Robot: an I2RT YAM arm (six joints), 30 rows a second.
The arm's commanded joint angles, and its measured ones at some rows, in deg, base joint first. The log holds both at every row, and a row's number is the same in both.
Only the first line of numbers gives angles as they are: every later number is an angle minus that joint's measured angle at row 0.
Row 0, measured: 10.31 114.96 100.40 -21.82 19.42 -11.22
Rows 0 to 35, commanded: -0.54 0.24 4.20 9.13 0.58 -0.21; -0.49 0.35 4.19 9.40 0.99 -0.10; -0.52 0.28 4.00 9.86 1.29 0.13; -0.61 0.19 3.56 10.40 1.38 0.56; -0.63 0.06 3.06 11.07 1.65 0.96; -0.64 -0.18 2.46 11.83 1.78 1.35; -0.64 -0.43 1.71 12.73 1.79 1.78; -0.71 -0.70 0.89 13.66 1.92 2.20; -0.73 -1.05 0.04 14.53 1.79 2.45; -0.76 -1.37 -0.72 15.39 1.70 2.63; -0.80 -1.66 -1.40 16.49 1.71 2.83; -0.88 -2.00 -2.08 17.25 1.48 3.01; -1.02 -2.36 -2.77 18.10 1.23 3.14; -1.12 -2.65 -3.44 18.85 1.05 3.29; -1.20 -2.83 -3.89 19.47 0.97 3.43; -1.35 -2.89 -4.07 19.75 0.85 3.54; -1.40 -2.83 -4.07 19.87 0.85 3.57; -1.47 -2.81 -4.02 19.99 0.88 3.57; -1.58 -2.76 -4.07 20.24 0.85 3.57; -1.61 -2.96 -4.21 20.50 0.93 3.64; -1.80 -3.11 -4.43 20.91 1.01 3.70; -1.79 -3.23 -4.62 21.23 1.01 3.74; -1.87 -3.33 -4.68 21.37 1.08 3.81; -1.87 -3.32 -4.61 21.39 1.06 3.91; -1.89 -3.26 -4.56 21.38 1.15 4.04; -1.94 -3.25 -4.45 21.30 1.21 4.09; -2.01 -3.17 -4.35 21.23 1.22 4.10; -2.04 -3.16 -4.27 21.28 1.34 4.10; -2.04 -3.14 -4.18 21.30 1.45 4.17; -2.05 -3.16 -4.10 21.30 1.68 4.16; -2.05 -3.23 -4.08 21.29 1.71 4.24; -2.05 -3.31 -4.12 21.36 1.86 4.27; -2.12 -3.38 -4.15 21.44 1.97 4.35; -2.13 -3.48 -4.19 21.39 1.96 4.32; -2.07 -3.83 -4.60 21.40 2.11 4.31; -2.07 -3.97 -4.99 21.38 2.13 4.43
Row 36, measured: -0.16 -0.27 -5.51 8.65 -0.15 3.41
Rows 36 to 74, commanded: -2.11 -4.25 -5.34 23.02 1.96 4.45; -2.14 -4.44 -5.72 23.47 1.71 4.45; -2.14 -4.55 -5.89 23.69 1.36 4.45; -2.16 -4.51 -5.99 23.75 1.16 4.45; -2.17 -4.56 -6.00 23.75 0.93 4.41; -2.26 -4.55 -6.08 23.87 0.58 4.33; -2.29 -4.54 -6.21 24.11 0.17 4.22; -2.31 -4.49 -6.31 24.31 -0.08 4.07; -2.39 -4.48 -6.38 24.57 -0.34 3.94; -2.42 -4.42 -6.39 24.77 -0.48 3.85; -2.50 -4.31 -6.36 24.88 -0.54 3.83; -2.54 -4.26 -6.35 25.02 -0.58 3.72; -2.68 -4.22 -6.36 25.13 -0.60 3.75; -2.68 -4.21 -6.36 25.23 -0.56 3.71; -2.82 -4.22 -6.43 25.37 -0.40 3.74; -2.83 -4.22 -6.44 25.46 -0.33 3.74; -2.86 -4.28 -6.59 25.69 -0.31 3.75; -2.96 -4.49 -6.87 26.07 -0.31 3.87; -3.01 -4.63 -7.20 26.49 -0.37 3.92; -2.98 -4.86 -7.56 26.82 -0.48 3.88; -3.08 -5.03 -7.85 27.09 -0.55 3.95; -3.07 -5.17 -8.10 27.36 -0.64 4.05; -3.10 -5.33 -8.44 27.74 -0.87 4.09; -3.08 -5.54 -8.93 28.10 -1.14 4.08; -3.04 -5.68 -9.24 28.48 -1.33 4.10; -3.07 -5.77 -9.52 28.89 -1.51 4.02; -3.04 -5.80 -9.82 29.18 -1.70 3.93; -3.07 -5.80 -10.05 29.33 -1.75 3.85; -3.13 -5.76 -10.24 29.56 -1.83 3.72; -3.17 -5.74 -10.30 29.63 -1.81 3.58; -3.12 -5.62 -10.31 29.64 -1.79 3.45; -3.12 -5.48 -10.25 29.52 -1.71 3.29; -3.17 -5.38 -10.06 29.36 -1.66 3.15; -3.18 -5.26 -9.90 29.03 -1.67 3.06; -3.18 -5.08 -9.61 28.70 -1.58 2.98; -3.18 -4.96 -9.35 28.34 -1.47 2.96; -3.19 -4.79 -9.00 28.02 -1.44 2.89; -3.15 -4.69 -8.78 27.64 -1.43 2.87; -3.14 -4.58 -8.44 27.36 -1.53 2.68
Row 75, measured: -1.01 -2.69 -11.37 15.89 -2.99 3.21
